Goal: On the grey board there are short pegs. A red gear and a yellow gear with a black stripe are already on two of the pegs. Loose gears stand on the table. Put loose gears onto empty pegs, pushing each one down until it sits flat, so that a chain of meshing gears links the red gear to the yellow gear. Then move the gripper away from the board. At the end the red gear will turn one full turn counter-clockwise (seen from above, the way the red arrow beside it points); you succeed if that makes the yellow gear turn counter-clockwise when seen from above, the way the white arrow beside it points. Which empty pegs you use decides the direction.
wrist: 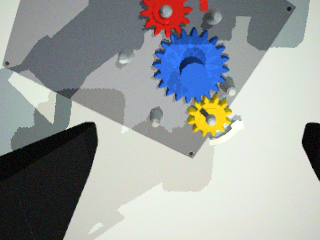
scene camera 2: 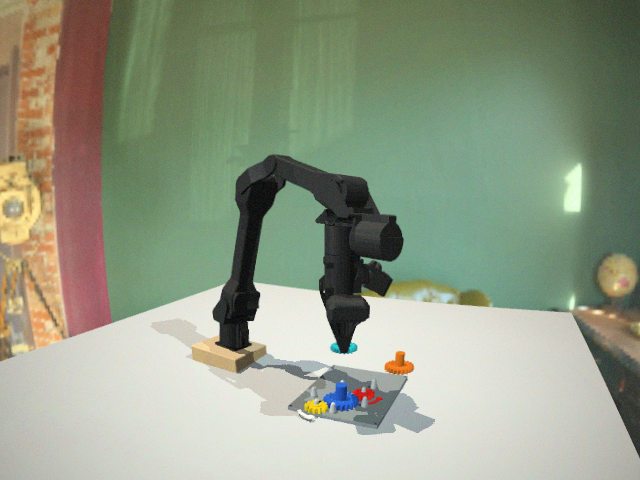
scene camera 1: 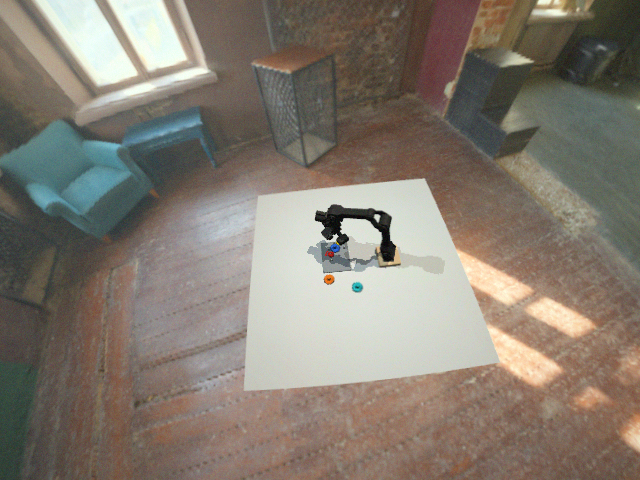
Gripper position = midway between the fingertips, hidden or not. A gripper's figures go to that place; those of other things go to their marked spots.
My gripper [wrist: 201, 132]: 0.10 m from the lens. A blue gear [wrist: 190, 66] is 0.18 m from the lens. A yellow gear [wrist: 203, 108] is 0.22 m from the lens. The marked spots on the yellow gear and the blue gear are 0.05 m apart.
